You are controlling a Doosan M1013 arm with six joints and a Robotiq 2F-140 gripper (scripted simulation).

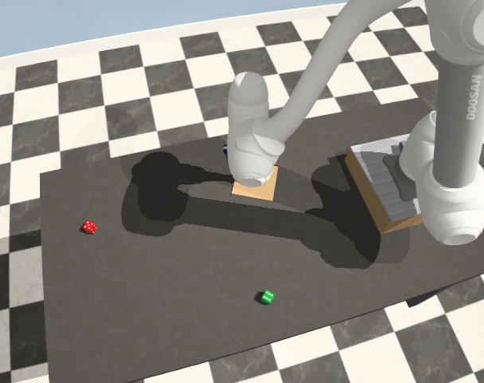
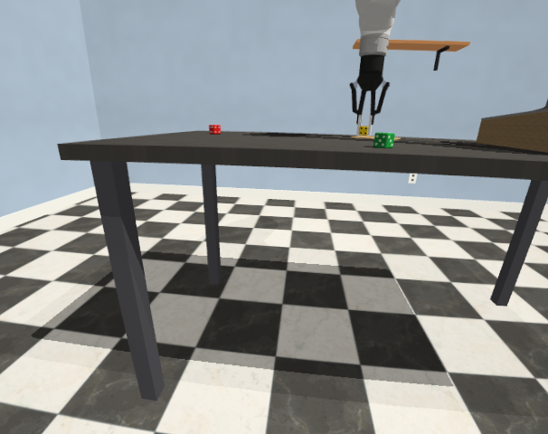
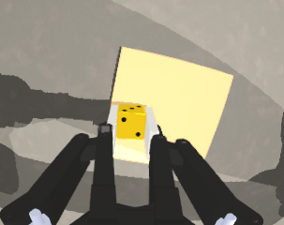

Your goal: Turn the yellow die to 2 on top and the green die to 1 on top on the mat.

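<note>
Now: hand 20 mm above the yellow die. Also, from my hand: tan mat: 40 mm below, 40 mm behind, 10 mm to the left; red die: 520 mm ahead, 110 mm to the left, 30 mm below; green die: 420 mm to the left, 30 mm below.
</note>
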